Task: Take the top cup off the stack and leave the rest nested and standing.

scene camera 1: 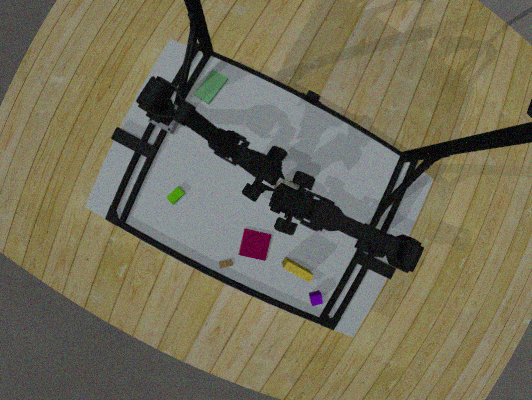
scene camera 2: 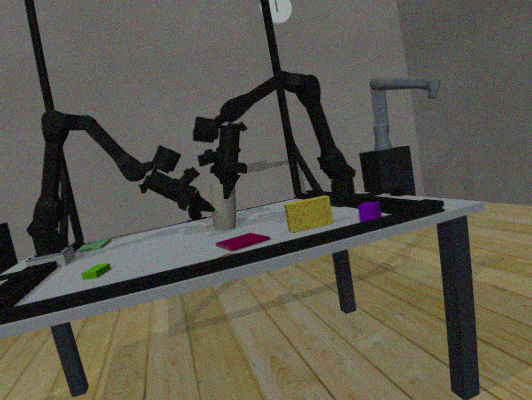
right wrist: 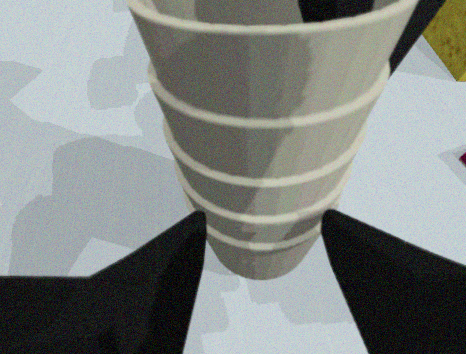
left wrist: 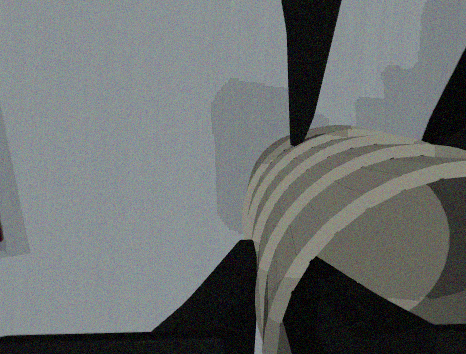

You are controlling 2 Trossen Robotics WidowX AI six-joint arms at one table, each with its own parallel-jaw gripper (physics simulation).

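Places are measured from the left arm's base along level axes (x ahead, y left, z up), in centimetres.
Where they show: left gripper, fingertip midpoint: (scene camera 2: 225,198) (right wrist: 346,101) (left wrist: 263,253); right gripper, fingertip midpoint: (scene camera 2: 214,209) (right wrist: 263,220) (left wrist: 359,152); left arm's base, link origin: (scene camera 2: 344,196); right arm's base, link origin: (scene camera 1: 165,114) (scene camera 2: 50,252).
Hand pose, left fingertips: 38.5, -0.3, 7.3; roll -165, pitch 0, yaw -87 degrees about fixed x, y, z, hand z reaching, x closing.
Each offset is from my left fingertips to the top centre of the thing, as dx, dy, dz. "spot": to the spot under its first point.
A stack of nested beige cups @[-0.4, -3.3, +4.7] (scene camera 1: 287,184) (scene camera 2: 224,220) (left wrist: 305,215) (right wrist: 265,150) stands upright on the table, mouths up. The top cup @[spot: +0.5, -4.1, -0.6] (left wrist: 390,235) (right wrist: 225,65) sits in the stack, its rim highest. My left gripper (scene camera 2: 228,194) (left wrist: 263,253) points down from above and is shut on the top cup's wall, one finger inside and one outside. My right gripper (scene camera 2: 210,207) (right wrist: 263,220) comes in low from the side, its fingers closed against both sides of the lower cups. In scene camera 1 the arms hide most of the stack and the fingertips.
A crimson square @[spot: +1.9, +18.9, -8.6] (scene camera 1: 255,244) (scene camera 2: 243,242), a yellow block @[-15.5, +20.9, -2.4] (scene camera 1: 298,269) (scene camera 2: 308,214), a purple cube @[-27.7, +29.0, -5.4] (scene camera 1: 316,298) (scene camera 2: 369,211) and a small brown block @[+8.8, +30.2, -8.6] (scene camera 1: 226,263) lie toward the front. A lime block @[+35.5, +14.6, -7.9] (scene camera 1: 175,195) (scene camera 2: 96,271) and a pale green slab @[+41.1, -27.2, -8.4] (scene camera 1: 211,86) (scene camera 2: 95,245) lie at the left.
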